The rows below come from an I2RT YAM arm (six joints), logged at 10 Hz.
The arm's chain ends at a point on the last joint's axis. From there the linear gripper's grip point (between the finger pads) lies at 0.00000 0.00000 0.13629 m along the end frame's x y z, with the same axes.
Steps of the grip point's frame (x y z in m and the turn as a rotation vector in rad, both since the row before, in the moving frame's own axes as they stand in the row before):
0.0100 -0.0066 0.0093 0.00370 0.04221 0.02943
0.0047 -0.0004 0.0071 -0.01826 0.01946 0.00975
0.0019 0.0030 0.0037 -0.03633 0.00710 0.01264
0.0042 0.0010 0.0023 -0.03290 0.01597 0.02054
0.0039 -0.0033 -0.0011 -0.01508 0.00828 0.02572
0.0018 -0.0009 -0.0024 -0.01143 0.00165 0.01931
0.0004 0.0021 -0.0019 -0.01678 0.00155 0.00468
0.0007 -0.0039 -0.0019 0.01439 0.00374 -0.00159
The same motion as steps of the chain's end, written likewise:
0.0042 -0.0062 0.0094 0.00370 0.04221 0.02943
0.0021 -0.0029 0.0071 -0.01826 0.01946 0.00975
0.0010 -0.0020 0.0038 -0.03633 0.00710 0.01264
0.0021 -0.0035 0.0024 -0.03290 0.01597 0.02054
0.0028 -0.0054 -0.0011 -0.01508 0.00828 0.02572
0.0016 -0.0025 -0.0024 -0.01143 0.00165 0.01931
0.0002 -0.0002 -0.0019 -0.01678 0.00155 0.00468
0.0002 -0.0019 -0.0019 0.01439 0.00374 -0.00159

